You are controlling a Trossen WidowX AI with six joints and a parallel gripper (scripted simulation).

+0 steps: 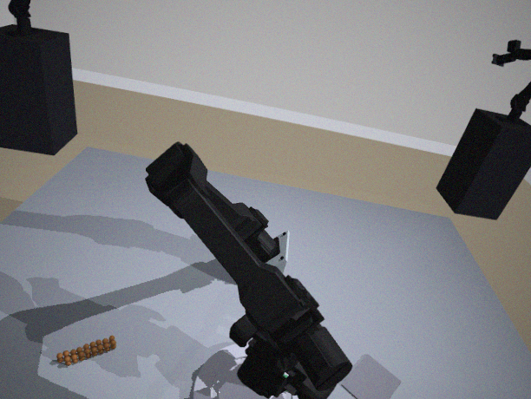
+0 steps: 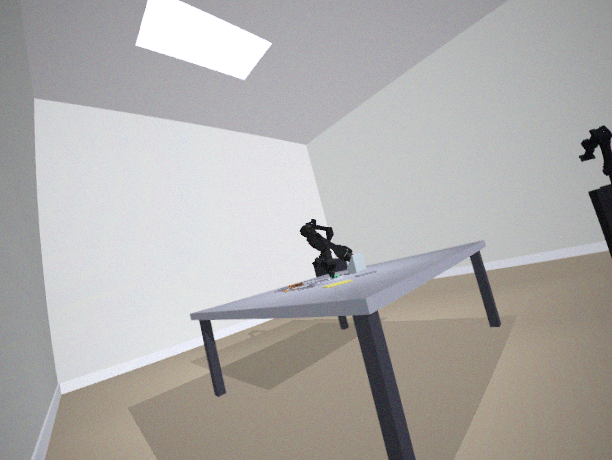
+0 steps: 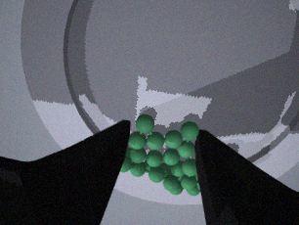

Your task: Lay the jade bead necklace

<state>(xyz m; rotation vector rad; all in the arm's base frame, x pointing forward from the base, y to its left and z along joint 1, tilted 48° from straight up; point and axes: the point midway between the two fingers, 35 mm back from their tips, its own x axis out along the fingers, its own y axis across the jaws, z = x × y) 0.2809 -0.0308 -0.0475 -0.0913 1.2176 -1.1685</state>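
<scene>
My gripper tip is now 30 mm to the left of the round bead board, 20 mm short of it and 10 mm above it. The rest, counted from my gripper tip: yellow strip (210 mm ahead, 190 mm to the left, 10 mm below); then flat grey square (200 mm to the left, 30 mm behind, 10 mm below).
</scene>
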